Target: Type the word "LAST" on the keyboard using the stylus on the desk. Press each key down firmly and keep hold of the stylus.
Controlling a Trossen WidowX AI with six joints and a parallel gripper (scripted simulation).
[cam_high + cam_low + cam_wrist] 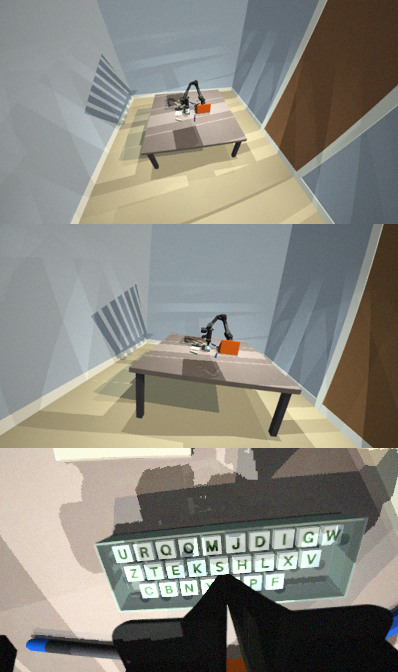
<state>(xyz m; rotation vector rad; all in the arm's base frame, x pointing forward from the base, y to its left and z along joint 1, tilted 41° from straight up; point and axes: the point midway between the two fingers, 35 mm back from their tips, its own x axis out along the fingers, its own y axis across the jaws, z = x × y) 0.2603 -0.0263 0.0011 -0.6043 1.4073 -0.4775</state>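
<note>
Now: gripper tip 180 mm to the left of the blue stylus, 90 mm past it and 30 mm above it. Round my gripper tip: pale sheet: 210 mm to the right, 120 mm ahead, 40 mm below.
</note>
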